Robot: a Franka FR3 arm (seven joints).
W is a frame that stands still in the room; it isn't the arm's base.
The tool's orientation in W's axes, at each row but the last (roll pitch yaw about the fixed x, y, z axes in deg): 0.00 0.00 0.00; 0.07 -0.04 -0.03; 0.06 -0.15 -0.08; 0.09 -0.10 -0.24; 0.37 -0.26 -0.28; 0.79 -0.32 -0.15; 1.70 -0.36 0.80; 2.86 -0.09 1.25
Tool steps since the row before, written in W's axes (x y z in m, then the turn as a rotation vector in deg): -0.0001 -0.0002 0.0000 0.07 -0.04 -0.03; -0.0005 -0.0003 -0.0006 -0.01 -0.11 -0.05; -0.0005 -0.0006 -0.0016 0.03 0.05 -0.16; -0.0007 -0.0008 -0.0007 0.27 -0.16 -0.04; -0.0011 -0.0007 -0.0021 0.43 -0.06 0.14; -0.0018 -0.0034 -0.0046 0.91 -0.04 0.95; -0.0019 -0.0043 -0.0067 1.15 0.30 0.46; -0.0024 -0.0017 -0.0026 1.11 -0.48 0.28
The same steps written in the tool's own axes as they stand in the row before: -0.0001 -0.0002 0.0000 0.07 -0.04 -0.03; -0.0005 -0.0003 -0.0006 -0.01 -0.11 -0.05; -0.0005 -0.0006 -0.0016 0.03 0.05 -0.16; -0.0007 -0.0008 -0.0007 0.27 -0.16 -0.04; -0.0011 -0.0007 -0.0021 0.43 -0.06 0.14; -0.0018 -0.0035 -0.0045 0.92 -0.02 0.95; -0.0020 -0.0045 -0.0066 1.16 0.30 0.44; -0.0024 -0.0018 -0.0025 1.10 -0.49 0.30
